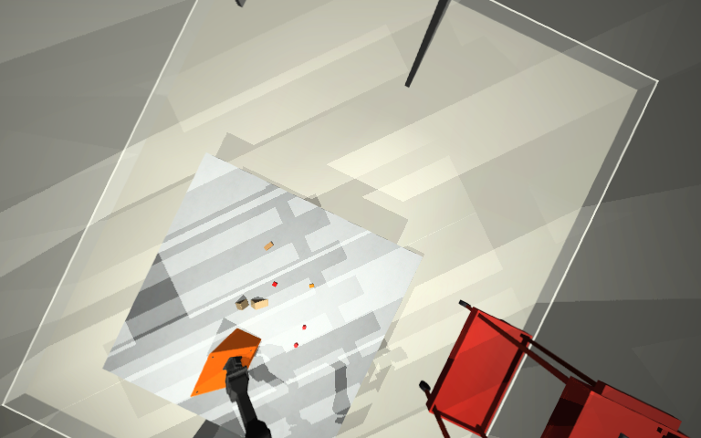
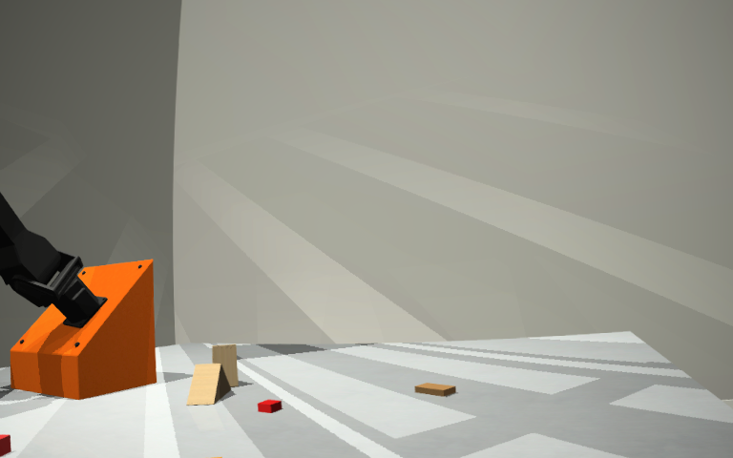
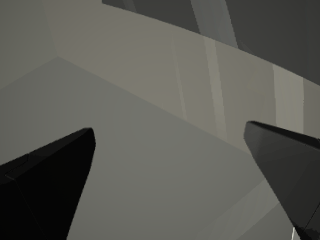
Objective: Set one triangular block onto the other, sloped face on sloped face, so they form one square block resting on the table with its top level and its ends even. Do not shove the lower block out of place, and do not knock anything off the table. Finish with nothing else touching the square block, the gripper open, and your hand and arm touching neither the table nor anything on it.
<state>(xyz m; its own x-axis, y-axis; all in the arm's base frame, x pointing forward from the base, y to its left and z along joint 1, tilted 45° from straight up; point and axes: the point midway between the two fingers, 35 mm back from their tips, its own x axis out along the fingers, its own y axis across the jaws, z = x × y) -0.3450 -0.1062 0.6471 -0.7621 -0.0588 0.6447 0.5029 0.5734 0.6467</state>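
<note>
Now: the lighter triangular block 58 cm ahead of my gripper tip, 60 cm to the left of it and 53 cm below it. Round my gripper tip: darker triangular block (54 cm ahead, 67 cm to the left, 54 cm below); flat brown block (87 cm ahead, 71 cm to the left, 55 cm below); orange piece (80 cm ahead, 40 cm to the left, 55 cm below).
</note>
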